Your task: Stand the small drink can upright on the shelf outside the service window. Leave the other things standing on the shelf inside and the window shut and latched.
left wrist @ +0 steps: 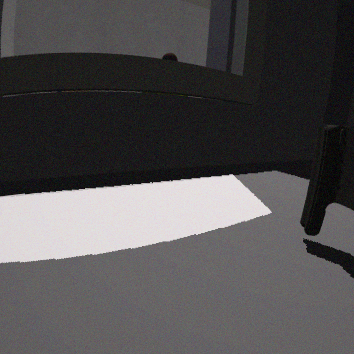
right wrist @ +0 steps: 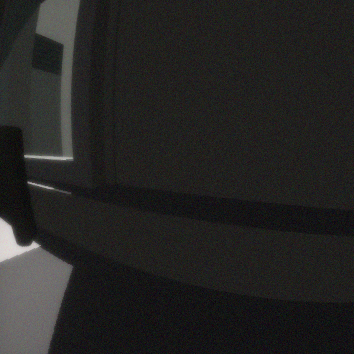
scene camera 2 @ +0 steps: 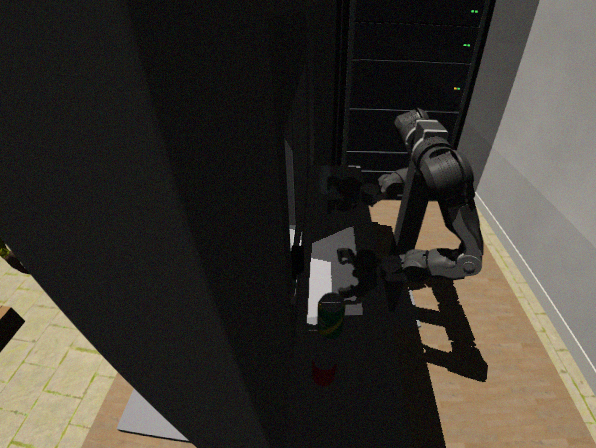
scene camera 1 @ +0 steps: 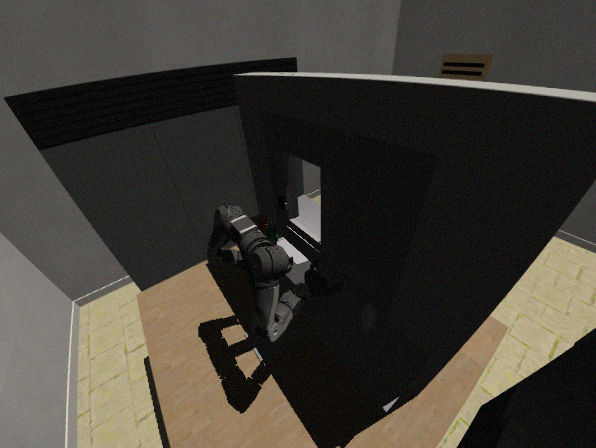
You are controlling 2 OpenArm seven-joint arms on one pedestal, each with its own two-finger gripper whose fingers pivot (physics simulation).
same spot on window sash: [left wrist: 213, 56] = [scene camera 1: 315, 237]
